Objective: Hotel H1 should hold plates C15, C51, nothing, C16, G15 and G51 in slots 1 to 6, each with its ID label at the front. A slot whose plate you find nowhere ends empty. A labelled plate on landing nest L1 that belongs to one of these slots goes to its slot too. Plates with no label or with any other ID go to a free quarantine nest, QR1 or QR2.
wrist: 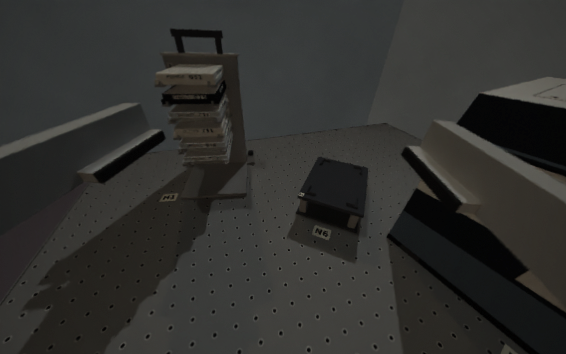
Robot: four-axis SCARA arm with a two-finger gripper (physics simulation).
In view: a black plate [179, 94] and a hotel back column [230, 64].
